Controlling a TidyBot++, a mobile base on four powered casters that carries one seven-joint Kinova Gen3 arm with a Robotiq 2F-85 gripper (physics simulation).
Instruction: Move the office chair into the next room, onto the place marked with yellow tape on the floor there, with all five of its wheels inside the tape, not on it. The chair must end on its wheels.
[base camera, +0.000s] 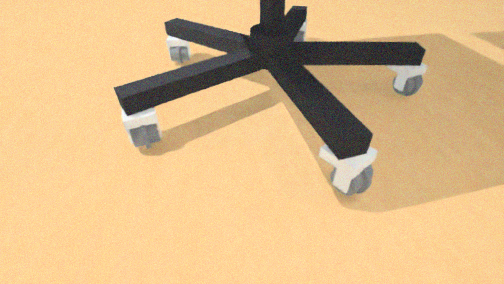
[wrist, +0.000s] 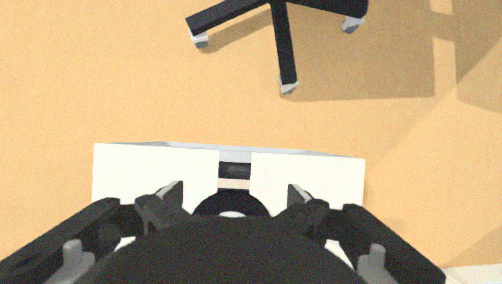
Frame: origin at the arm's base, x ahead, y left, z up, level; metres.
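Where they show: gripper, fingertip midpoint: (wrist: 236, 193).
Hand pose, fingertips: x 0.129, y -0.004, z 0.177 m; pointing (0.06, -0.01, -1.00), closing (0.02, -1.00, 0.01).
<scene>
After its pixels a point has its place.
The office chair's black five-armed base (base camera: 272, 47) {y -0.093, x 0.650, z -0.276 m} (wrist: 284, 45) {y -0.136, x 0.494, z -0.290 m} stands upright on grey casters with white housings. In the base camera view all five arms show, with the lower part of the centre post; the seat and backrest do not show in either view. In the wrist view part of the chair's base is at the top, beyond the robot's own white base. My gripper (wrist: 236, 193) {y -0.004, x 0.129, z 0.177 m} is open, its fingers wide apart with nothing between them, above the robot's own base and apart from the chair. Yellow tape does not show in either view.
The robot's white mobile base (wrist: 155, 167) {y 0.141, x 0.114, z -0.014 m} lies below the gripper in the wrist view. The chair's shadow falls on the tan floor (base camera: 225, 225) {y 0.017, x 0.334, z -0.397 m} (wrist: 125, 90) {y 0.428, x 0.328, z -0.397 m} to the right. A white strip (wrist: 480, 275) {y -1.030, x -0.325, z -0.339 m} shows at the lower right corner of the wrist view.
</scene>
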